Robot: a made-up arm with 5 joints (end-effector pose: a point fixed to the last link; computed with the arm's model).
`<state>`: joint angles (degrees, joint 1 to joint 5).
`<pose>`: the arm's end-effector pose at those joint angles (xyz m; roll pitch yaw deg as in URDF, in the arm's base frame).
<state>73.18 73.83 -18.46 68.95 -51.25</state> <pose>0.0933 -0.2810 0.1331 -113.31 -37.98 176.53</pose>
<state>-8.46 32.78 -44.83 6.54 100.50</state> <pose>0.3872 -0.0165 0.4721 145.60 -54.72 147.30</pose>
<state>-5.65 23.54 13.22 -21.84 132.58</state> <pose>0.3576 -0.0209 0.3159 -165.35 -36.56 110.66</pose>
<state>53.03 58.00 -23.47 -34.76 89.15</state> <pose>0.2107 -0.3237 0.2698 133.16 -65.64 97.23</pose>
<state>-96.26 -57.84 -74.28 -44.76 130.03</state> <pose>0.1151 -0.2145 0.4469 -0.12 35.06 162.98</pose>
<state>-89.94 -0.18 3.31 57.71 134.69</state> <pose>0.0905 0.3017 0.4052 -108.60 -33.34 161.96</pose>
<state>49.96 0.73 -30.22 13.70 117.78</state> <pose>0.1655 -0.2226 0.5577 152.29 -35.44 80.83</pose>
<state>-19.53 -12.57 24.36 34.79 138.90</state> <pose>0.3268 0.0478 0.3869 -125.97 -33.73 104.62</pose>
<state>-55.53 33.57 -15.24 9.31 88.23</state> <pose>0.3001 0.2472 0.3467 -133.80 -77.30 115.27</pose>
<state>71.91 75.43 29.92 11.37 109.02</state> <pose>0.0490 -0.1755 0.0668 -64.89 2.18 -41.72</pose>
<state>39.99 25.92 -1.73 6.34 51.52</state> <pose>0.2567 -0.2723 0.3206 -17.46 -65.51 -112.40</pose>
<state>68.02 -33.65 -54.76 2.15 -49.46</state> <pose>0.0138 -0.0212 0.6050 97.84 22.91 -123.27</pose>
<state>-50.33 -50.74 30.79 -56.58 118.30</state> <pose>0.1552 0.0415 0.4717 110.20 10.50 -169.00</pose>
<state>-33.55 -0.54 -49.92 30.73 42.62</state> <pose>0.2468 0.0386 0.5851 59.59 -37.66 -105.25</pose>
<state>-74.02 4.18 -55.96 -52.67 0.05</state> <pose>0.1572 0.1461 0.5816 116.46 23.43 -23.72</pose>
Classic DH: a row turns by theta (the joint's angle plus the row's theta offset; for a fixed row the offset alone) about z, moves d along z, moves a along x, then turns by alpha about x. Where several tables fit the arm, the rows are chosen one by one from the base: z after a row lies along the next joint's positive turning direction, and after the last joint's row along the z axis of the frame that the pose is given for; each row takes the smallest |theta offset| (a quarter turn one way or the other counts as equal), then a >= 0, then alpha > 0; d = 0 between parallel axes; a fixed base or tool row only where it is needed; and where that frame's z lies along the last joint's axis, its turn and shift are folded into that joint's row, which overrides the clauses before.
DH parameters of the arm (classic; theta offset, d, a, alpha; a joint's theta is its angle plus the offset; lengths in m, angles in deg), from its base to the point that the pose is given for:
base (fixed): -11.31 0 0.051 180
joint 1: -11.31 -0.28 0.05 90
joint 2: -85.24 0 0.1204 0
joint 3: 82.37 0 0.2002 0
joint 4: -87.14 -0.04 0.02 90
joint 5: -72.53 -0.0154 0.0131 -79.61
tool (fixed): -21.11 -0.0255 0 0

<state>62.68 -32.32 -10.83 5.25 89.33</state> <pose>0.0537 -0.1484 0.5745 112.79 -30.12 103.44</pose>
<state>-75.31 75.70 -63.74 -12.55 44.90</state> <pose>0.2140 0.3463 0.2885 41.84 -52.43 -51.18</pose>
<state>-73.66 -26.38 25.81 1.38 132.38</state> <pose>0.1532 0.1954 0.4519 178.47 -31.98 -172.20</pose>
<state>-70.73 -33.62 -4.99 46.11 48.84</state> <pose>0.1687 0.1228 0.5372 33.45 -60.15 -48.53</pose>
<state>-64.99 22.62 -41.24 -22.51 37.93</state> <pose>0.2368 0.2293 0.4859 71.43 -18.51 -77.06</pose>
